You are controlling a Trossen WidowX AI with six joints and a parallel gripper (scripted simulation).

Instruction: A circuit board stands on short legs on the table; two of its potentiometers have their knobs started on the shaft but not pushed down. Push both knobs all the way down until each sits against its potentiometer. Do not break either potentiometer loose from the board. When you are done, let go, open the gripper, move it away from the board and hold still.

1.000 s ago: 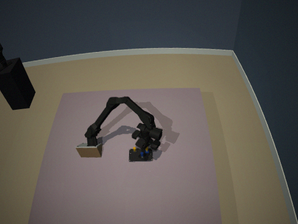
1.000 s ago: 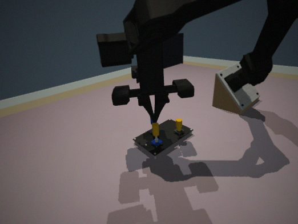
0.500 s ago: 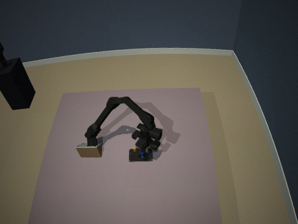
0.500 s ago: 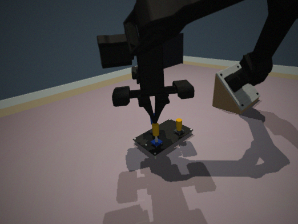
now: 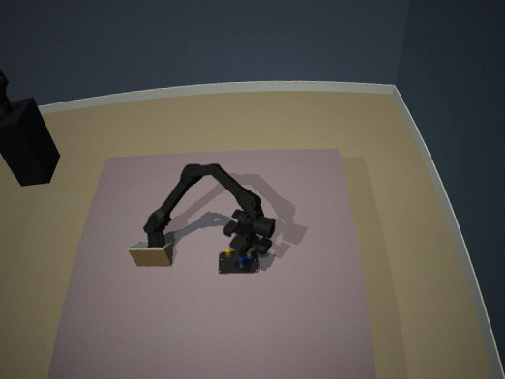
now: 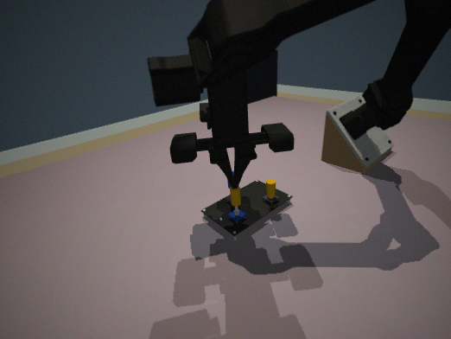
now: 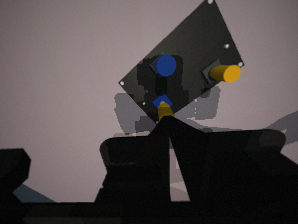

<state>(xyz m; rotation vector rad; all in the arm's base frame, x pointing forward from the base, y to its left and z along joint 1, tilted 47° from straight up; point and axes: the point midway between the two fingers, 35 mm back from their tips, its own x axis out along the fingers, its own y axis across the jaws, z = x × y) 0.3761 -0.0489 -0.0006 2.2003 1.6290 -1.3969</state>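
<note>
Now: the yellow knob 20 mm below my gripper tip.
</note>
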